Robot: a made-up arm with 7 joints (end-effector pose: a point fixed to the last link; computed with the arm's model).
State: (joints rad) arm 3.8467 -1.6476 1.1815 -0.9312 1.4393 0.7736 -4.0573
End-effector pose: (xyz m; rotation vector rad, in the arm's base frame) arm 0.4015 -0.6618 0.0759 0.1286 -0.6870 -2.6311
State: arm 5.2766 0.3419 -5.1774 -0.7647 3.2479 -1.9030 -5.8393
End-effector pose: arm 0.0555 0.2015 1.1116 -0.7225 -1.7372 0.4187
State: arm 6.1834 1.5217 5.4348 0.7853 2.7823 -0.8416 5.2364
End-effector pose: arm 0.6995 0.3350 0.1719 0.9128 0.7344 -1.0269
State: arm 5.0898 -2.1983 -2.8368 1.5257 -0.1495 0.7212 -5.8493
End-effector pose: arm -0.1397 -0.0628 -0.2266 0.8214 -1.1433 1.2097
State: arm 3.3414 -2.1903 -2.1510 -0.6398 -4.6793 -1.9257 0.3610
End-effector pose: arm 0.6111 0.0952 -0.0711 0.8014 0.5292 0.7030
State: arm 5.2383 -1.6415 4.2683 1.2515 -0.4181 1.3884 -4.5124
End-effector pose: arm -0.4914 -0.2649 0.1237 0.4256 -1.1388 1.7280
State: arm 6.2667 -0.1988 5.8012 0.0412 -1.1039 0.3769 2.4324
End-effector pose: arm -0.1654 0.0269 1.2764 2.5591 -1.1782 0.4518
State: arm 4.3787 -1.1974 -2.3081 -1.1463 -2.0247 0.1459 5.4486
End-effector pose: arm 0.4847 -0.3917 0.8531 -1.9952 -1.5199 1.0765
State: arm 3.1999 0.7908 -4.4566 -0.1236 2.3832 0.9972 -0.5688
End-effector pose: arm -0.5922 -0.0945 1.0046 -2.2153 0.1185 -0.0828
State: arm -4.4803 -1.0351 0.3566 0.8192 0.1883 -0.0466 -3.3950
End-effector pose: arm -0.0130 0.5604 1.0256 2.3017 1.5398 -0.0634
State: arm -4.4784 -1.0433 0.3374 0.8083 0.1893 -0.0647 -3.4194
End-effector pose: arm -0.0016 0.5695 1.0216 2.2733 1.5706 -0.1280
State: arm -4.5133 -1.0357 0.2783 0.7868 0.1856 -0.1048 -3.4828
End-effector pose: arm 0.0010 0.5704 1.0276 2.1750 1.7231 -0.2462
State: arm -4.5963 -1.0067 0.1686 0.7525 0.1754 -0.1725 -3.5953
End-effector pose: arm -0.0092 0.5627 1.0436 1.9432 2.0175 -0.4263
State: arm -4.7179 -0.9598 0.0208 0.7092 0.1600 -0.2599 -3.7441
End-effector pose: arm -0.0326 0.5508 1.0626 1.5290 2.3738 -0.6384
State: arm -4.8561 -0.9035 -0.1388 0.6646 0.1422 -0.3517 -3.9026
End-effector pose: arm -0.0675 0.5365 1.0792 0.9640 2.6600 -0.8321
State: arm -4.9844 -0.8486 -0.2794 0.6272 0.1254 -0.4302 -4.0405
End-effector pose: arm -0.1066 0.5184 1.0926 0.3873 2.7953 -0.9651
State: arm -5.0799 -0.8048 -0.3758 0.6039 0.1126 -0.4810 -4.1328
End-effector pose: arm -0.1376 0.4977 1.1040 -0.0389 2.8159 -1.0247
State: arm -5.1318 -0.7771 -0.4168 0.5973 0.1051 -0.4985 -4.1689
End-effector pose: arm -0.1525 0.4787 1.1139 -0.2365 2.8122 -1.0238
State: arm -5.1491 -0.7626 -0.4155 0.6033 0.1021 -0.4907 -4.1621
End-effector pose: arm -0.1538 0.4633 1.1224 -0.2537 2.8282 -0.9867
